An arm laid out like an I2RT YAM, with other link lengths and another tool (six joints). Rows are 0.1 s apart.
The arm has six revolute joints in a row. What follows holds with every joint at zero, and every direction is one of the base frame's.
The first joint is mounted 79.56 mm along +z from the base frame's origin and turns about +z.
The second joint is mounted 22 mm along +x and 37.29 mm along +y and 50.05 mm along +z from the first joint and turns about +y.
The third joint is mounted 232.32 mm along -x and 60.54 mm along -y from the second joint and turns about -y.
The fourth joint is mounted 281.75 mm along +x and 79.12 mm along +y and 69 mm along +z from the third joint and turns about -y.
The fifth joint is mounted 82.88 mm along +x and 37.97 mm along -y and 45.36 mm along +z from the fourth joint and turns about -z.
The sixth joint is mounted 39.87 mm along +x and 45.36 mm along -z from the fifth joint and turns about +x.
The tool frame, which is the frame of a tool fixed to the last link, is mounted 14 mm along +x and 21 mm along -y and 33 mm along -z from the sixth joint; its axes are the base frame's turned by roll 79.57, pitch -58.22 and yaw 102.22 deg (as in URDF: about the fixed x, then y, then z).
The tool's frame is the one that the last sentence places.
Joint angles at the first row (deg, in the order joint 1, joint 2, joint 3, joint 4, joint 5, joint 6):
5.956 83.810 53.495 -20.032 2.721 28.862
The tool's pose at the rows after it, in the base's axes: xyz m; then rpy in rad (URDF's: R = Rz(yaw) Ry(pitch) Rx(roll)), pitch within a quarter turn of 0, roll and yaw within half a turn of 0:
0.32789, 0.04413, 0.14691, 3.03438, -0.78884, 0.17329
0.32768, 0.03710, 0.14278, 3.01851, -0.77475, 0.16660
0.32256, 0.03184, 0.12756, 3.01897, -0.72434, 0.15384
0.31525, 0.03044, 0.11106, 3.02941, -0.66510, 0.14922
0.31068, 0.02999, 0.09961, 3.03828, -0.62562, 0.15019
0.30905, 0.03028, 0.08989, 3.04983, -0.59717, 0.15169
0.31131, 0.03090, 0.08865, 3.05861, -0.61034, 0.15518
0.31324, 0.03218, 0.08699, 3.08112, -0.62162, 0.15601
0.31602, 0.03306, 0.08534, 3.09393, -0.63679, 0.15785
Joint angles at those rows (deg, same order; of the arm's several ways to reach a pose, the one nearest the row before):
5.584 83.831 53.428 -20.555 3.377 28.490
4.513 84.269 53.101 -20.512 3.901 28.010
3.705 85.625 51.703 -20.622 4.033 27.791
3.508 87.176 50.215 -20.993 3.727 27.616
3.442 88.509 49.342 -21.060 3.333 27.353
3.442 90.171 49.057 -20.774 2.765 27.136
3.443 90.498 49.035 -19.703 2.109 26.939
3.442 90.892 49.015 -18.743 0.754 26.785
3.442 91.372 49.036 -17.476 -0.099 26.654

